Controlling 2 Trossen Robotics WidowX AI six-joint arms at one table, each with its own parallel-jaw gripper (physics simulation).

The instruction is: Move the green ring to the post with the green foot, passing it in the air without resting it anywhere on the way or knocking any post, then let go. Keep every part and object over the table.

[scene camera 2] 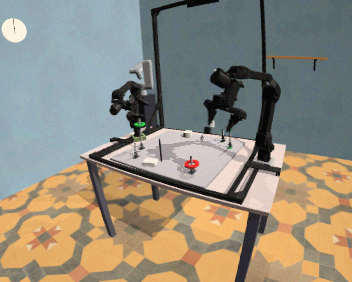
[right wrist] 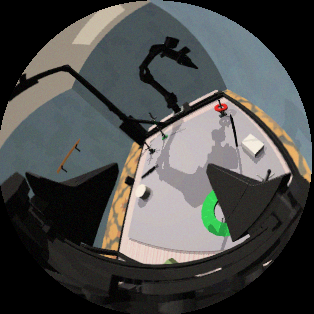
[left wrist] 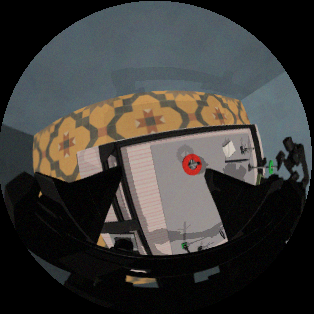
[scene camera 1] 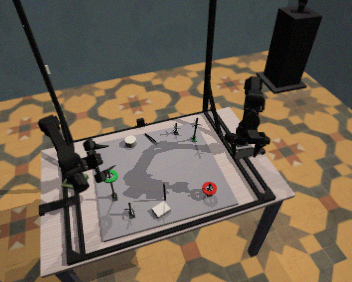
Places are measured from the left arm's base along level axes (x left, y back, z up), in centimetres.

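Pixels of known places: left gripper, fingertip midpoint: [scene camera 2: 217, 128] [right wrist: 197, 68] [left wrist: 164, 171] [scene camera 1: 244, 157]; right gripper, fingertip midpoint: [scene camera 2: 146, 110] [right wrist: 163, 167] [scene camera 1: 112, 155]; left arm's base, origin of the base link: [scene camera 2: 264, 159] [right wrist: 177, 110] [left wrist: 123, 242] [scene camera 1: 241, 142]; right arm's base, origin of the base link: [scene camera 2: 138, 135] [left wrist: 261, 181].
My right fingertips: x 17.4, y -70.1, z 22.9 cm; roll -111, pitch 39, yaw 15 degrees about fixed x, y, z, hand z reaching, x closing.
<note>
Ahead of a thing's pixels: the offset from my right fingertips to its middle. "*": to the spot under its first point.
The green ring @(dx +4.8, dy -2.6, dz -8.2 cm) [scene camera 1: 115, 175] [scene camera 2: 140, 124] [left wrist: 270, 167] [right wrist: 208, 216] sits level, high on a tall dark post at the picture's left side of the table. The post with the green foot @(* dx -25.3, dy +44.7, dz -17.7 cm) [scene camera 1: 195, 132] [scene camera 2: 230, 140] [left wrist: 184, 245] [right wrist: 164, 136] stands upright at the back right in scene camera 1, with no ring on it. My right gripper [scene camera 1: 111, 157] [right wrist: 163, 167] is open and empty close to the green ring; in the right wrist view one finger hides part of the ring. My left gripper [scene camera 1: 247, 156] [scene camera 2: 218, 125] [left wrist: 164, 171] is open and empty, raised at the picture's right.
A red ring @(dx +11.9, dy +42.9, dz -20.2 cm) [scene camera 1: 203, 189] [scene camera 2: 186, 164] [left wrist: 185, 165] is on a short post at the front right. Short posts @(* dx +17.1, dy +4.7, dz -20.6 cm) [scene camera 1: 131, 211] @(* dx -33.7, dy +34.5, dz -22.0 cm) [scene camera 1: 175, 130], a thin dark rod @(dx +11.0, dy +21.1, dz -17.9 cm) [scene camera 1: 164, 192], a white block @(dx +16.8, dy +18.4, dz -23.9 cm) [scene camera 1: 161, 209], a white cylinder @(dx -30.8, dy +7.4, dz -23.1 cm) [scene camera 1: 130, 141] and a dark pen-like object @(dx -31.7, dy +19.4, dz -24.4 cm) [scene camera 1: 151, 138] are on the grey mat.
</note>
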